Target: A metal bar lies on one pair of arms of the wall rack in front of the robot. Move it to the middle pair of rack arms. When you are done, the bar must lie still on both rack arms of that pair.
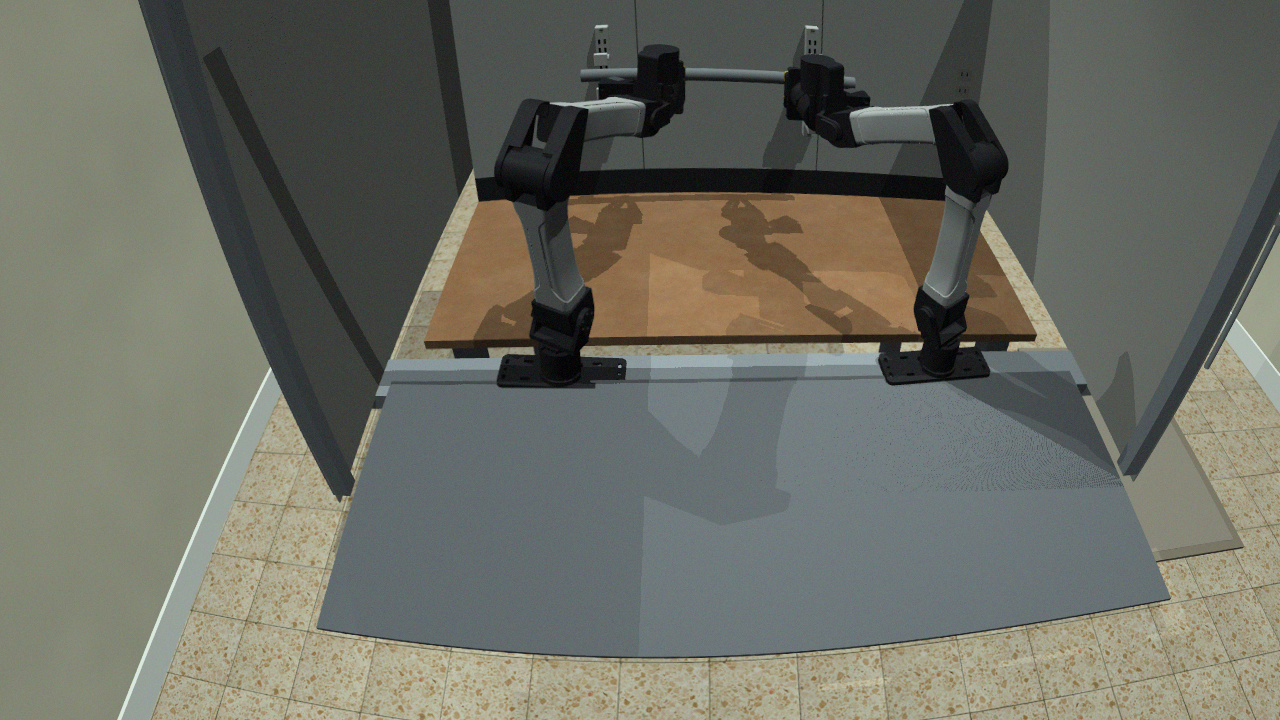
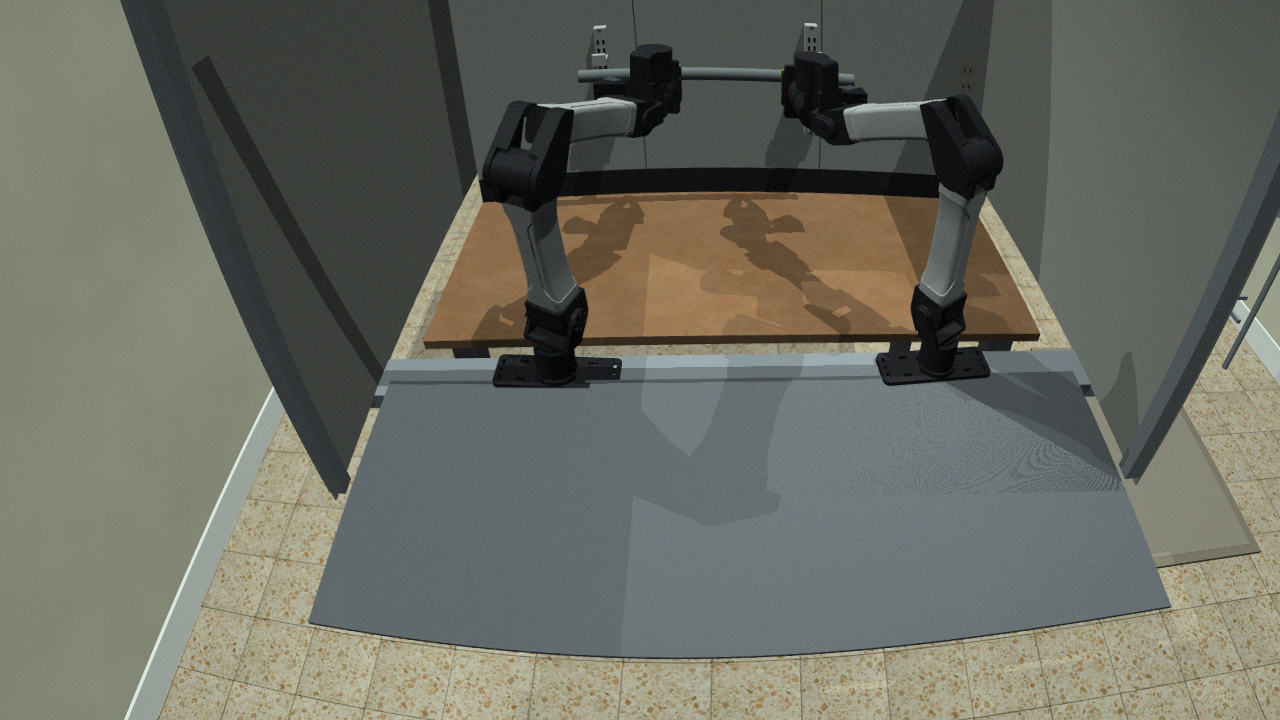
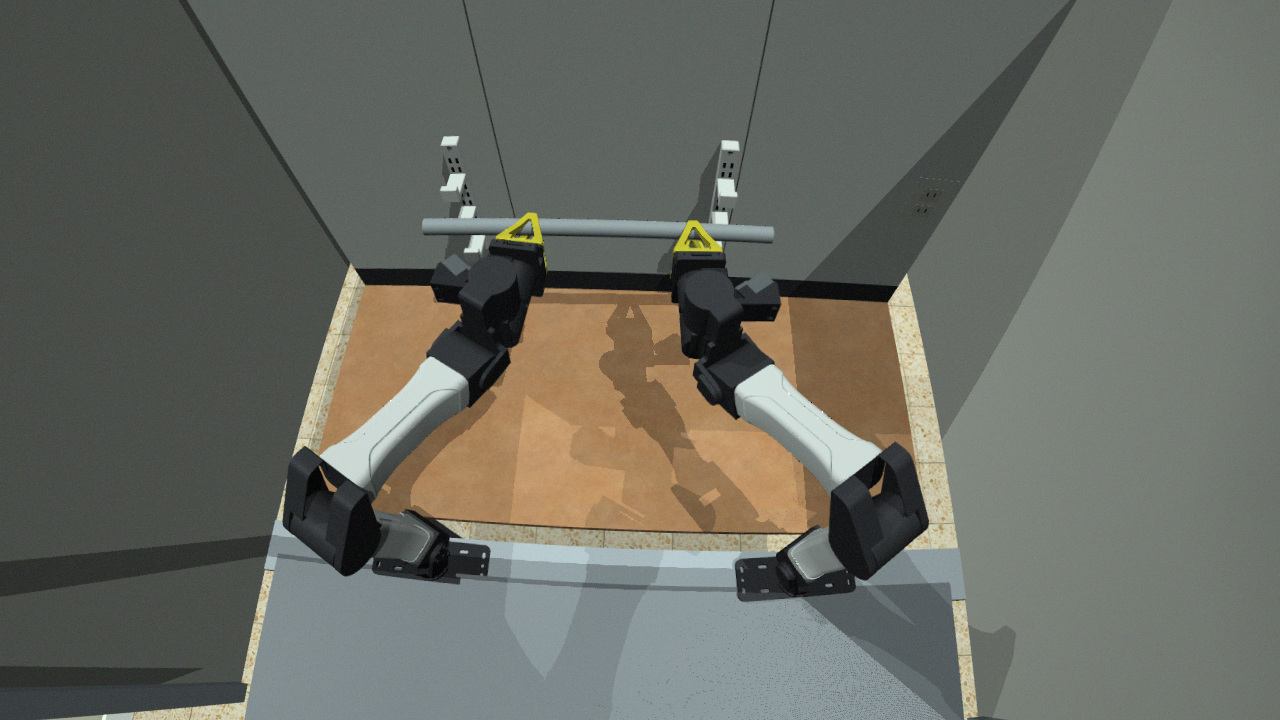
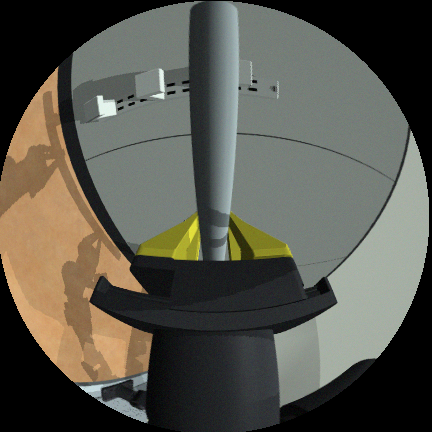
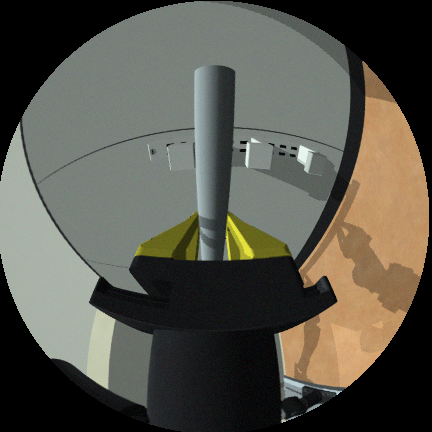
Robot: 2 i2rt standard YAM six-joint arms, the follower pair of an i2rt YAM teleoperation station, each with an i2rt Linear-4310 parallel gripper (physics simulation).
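The grey metal bar (image 1: 733,75) (image 2: 729,74) (image 3: 608,227) (image 4: 215,100) (image 5: 215,110) is nearly level, in front of the wall rack. My left gripper (image 3: 526,229) (image 4: 213,216) is shut on it left of its middle. My right gripper (image 3: 695,235) (image 5: 212,216) is shut on it right of its middle. Both bar ends stick out past the grippers. The rack's left upright (image 1: 601,40) (image 3: 453,164) and right upright (image 1: 811,40) (image 3: 728,168) carry white arms. The bar and grippers partly hide the lower ones. I cannot tell whether the bar touches any arm.
A brown table (image 1: 805,313) (image 3: 572,501) stands below the arms, before the grey back wall (image 3: 617,107). White rack arms (image 4: 150,84) (image 5: 260,155) jut from the wall close to the bar. A grey side panel (image 1: 358,223) stands at the left.
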